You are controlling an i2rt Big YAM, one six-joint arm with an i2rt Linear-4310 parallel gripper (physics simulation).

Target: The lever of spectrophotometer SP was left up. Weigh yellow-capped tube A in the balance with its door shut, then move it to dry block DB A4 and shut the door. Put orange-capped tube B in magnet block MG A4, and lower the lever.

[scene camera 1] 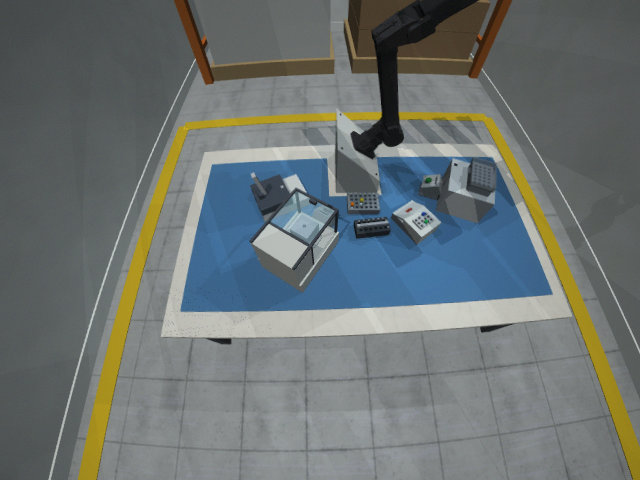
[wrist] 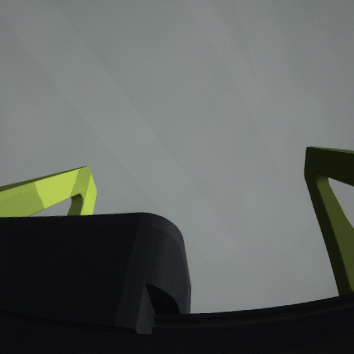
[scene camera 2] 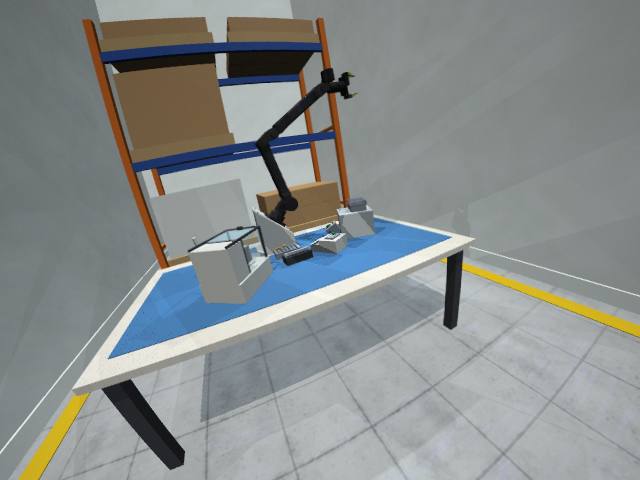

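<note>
My gripper [scene camera 2: 353,85] [wrist: 196,169] is open and empty, raised high above the table's right side. The yellow-capped tube [scene camera 1: 361,199] [scene camera 2: 284,245] and orange-capped tube [scene camera 1: 352,204] [scene camera 2: 278,249] stand in the grey rack [scene camera 1: 363,210]. The black block [scene camera 1: 372,234] [scene camera 2: 297,257], apparently the magnet block, lies in front. The glass-topped balance [scene camera 1: 281,248] [scene camera 2: 217,273] is at left; its side door's state is unclear. Behind it, a dark instrument [scene camera 1: 273,196], apparently the spectrophotometer, has its lever [scene camera 1: 258,184] up. The right-hand housing [scene camera 1: 466,204] [scene camera 2: 356,223] bears a grey holed block [scene camera 1: 482,174] [scene camera 2: 356,204]; labels are unreadable.
A white keypad device [scene camera 1: 413,219] [scene camera 2: 333,242] stands right of the black block. A small green-button box [scene camera 1: 429,184] is behind it. A tall pale angled bracket [scene camera 1: 354,167] [scene camera 2: 271,232] stands by the arm's base. A storage rack [scene camera 2: 111,108] is behind the table.
</note>
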